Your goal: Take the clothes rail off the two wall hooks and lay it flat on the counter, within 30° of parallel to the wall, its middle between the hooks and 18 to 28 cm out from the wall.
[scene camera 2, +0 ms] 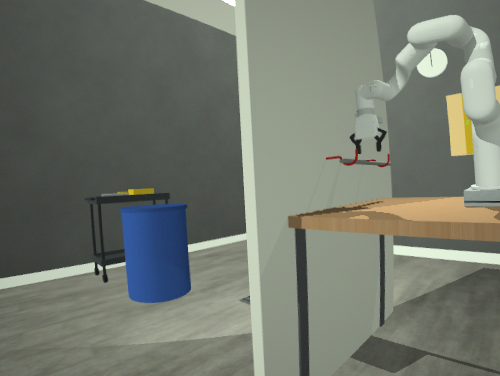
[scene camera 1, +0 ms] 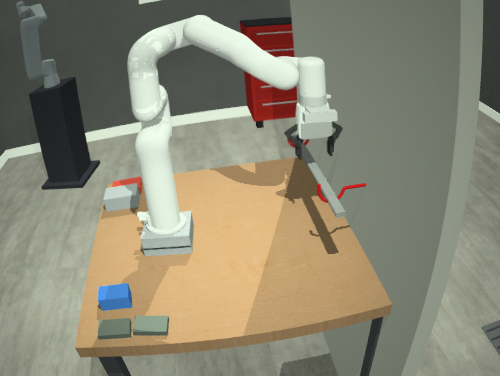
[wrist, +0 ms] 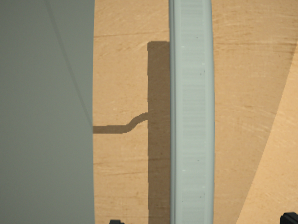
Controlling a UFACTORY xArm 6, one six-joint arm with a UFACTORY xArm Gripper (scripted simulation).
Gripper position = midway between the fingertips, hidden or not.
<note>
I see my gripper (scene camera 1: 315,156), a clothes rail (scene camera 1: 336,206), a blue block (scene camera 1: 119,296) and a wall (scene camera 2: 297,74).
My gripper also shows in scene camera 2 (scene camera 2: 368,152). The wall is seen too in the wrist view (wrist: 53,53). Scene camera 2 does not show the blue block: it is out of frame. The wrist view misses the blue block: it is out of frame.
</note>
